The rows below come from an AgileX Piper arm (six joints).
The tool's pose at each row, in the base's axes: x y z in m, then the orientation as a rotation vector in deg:
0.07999, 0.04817, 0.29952, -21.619, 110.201, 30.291
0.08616, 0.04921, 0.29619, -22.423, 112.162, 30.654
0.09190, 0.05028, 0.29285, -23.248, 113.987, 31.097
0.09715, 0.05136, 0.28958, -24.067, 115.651, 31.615
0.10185, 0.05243, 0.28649, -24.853, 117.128, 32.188
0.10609, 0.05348, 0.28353, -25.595, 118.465, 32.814
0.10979, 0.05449, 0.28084, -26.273, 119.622, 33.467
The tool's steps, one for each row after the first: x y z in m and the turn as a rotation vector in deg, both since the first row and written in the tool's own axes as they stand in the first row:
0.00061, -0.00275, 0.00650, -0.454, 2.079, 0.186
0.00140, -0.00527, 0.01269, -0.984, 4.036, 0.365
0.00232, -0.00753, 0.01848, -1.575, 5.841, 0.544
0.00329, -0.00950, 0.02377, -2.200, 7.461, 0.722
0.00432, -0.01123, 0.02864, -2.851, 8.939, 0.918
0.00531, -0.01268, 0.03298, -3.502, 10.232, 1.119

